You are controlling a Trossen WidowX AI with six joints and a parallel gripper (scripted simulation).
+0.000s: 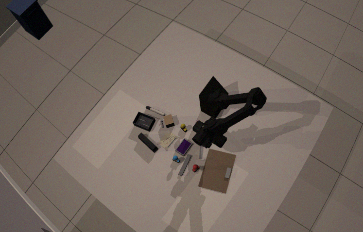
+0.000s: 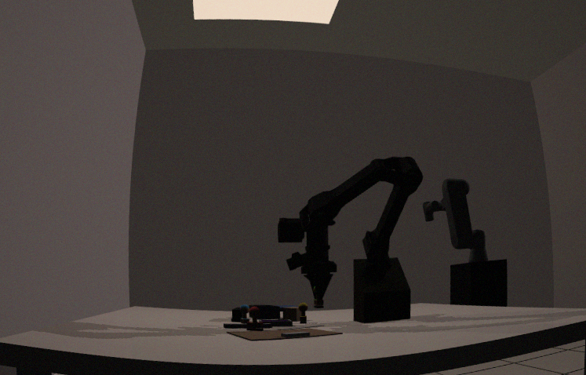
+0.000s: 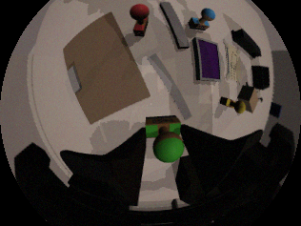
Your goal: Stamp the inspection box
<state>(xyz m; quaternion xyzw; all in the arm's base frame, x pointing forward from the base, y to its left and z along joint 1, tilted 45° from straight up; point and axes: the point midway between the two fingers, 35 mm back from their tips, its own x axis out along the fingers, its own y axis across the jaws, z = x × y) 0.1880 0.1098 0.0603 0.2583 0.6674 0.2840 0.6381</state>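
Now: the purple ink pad 11 cm ahead of my gripper tip, 11 cm to the right of it and 8 cm below it. Also, from my gripper tip: yellow stamp 1 cm ahead, 18 cm to the right, 6 cm below; green-knobbed stamp right at my gripper tip; red stamp 17 cm ahead, 2 cm to the left, 6 cm below.
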